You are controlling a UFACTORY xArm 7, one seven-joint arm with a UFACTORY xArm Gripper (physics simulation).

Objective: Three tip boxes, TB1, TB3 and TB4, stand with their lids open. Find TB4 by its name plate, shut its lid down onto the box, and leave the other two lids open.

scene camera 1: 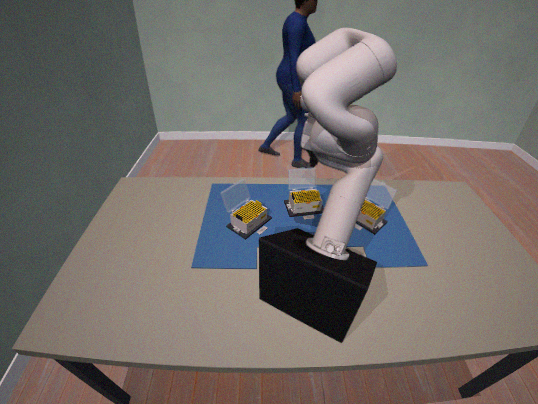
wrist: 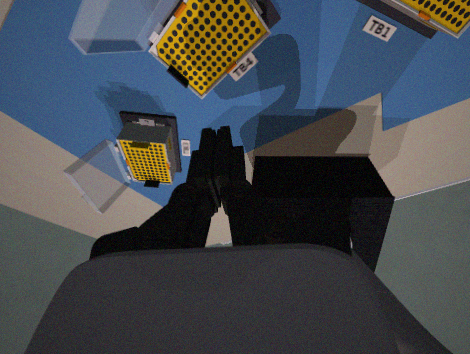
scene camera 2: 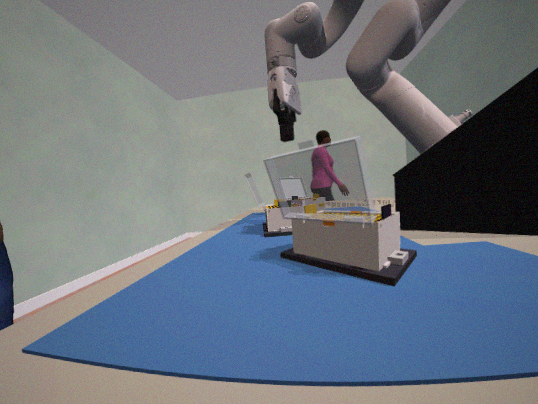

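Pixels of known places: gripper, between the fingertips: [scene camera 1: 313, 165] [wrist: 220, 145] [scene camera 2: 287, 140]; arm's base, origin of its link: [scene camera 1: 326, 250] [scene camera 2: 442, 145].
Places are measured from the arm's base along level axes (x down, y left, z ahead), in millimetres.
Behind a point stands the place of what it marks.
Observation:
TB4 [scene camera 1: 306, 203] @(z 363, x 130, y 43 mm) [scene camera 2: 279, 221] @(z 401, x 154, y 109 mm) [wrist: 210, 42], the middle box, has its name plate [wrist: 243, 66] @(z 340, x 181, y 28 mm) readable in the wrist view. Its clear lid [scene camera 1: 301, 177] @(z 474, x 78, y 70 mm) [scene camera 2: 252, 187] @(z 454, x 72, y 125 mm) [wrist: 117, 27] @(z 460, x 84, y 110 mm) stands open. TB1 [scene camera 1: 374, 215] @(z 316, x 126, y -229 mm) [wrist: 445, 14] @(z 317, x 126, y -209 mm) is on the right, its lid [scene camera 1: 383, 195] [scene camera 2: 291, 188] open. The left box [scene camera 1: 249, 218] @(z 241, x 126, y 259 mm) [scene camera 2: 337, 244] [wrist: 148, 159] @(z 287, x 125, y 256 mm), TB3 by elimination with its plate too small to read, has its lid [scene camera 1: 236, 196] @(z 321, x 89, y 322 mm) [scene camera 2: 290, 172] @(z 342, x 62, y 323 mm) [wrist: 100, 175] @(z 322, x 82, y 324 mm) open. My gripper [scene camera 2: 286, 137] @(z 379, x -42, y 35 mm) [wrist: 220, 145] @(z 379, x -42, y 35 mm) is shut and empty, above lid height; the arm hides it in scene camera 1.
The boxes stand on a blue mat [scene camera 1: 220, 252] @(z 110, x 183, y 346 mm) [scene camera 2: 200, 325] @(z 407, x 183, y 430 mm) on the table [scene camera 1: 175, 310] @(z -136, x 186, y 431 mm). The black arm base [scene camera 1: 310, 285] @(z -126, x -6, y 48 mm) [scene camera 2: 480, 175] @(z 18, x 80, y 146 mm) [wrist: 320, 215] @(z 65, x 45, y -17 mm) is at the near side. The arm [scene camera 1: 340, 210] @(z 24, x -127, y -17 mm) crosses the view near TB1. People walk beyond the table.

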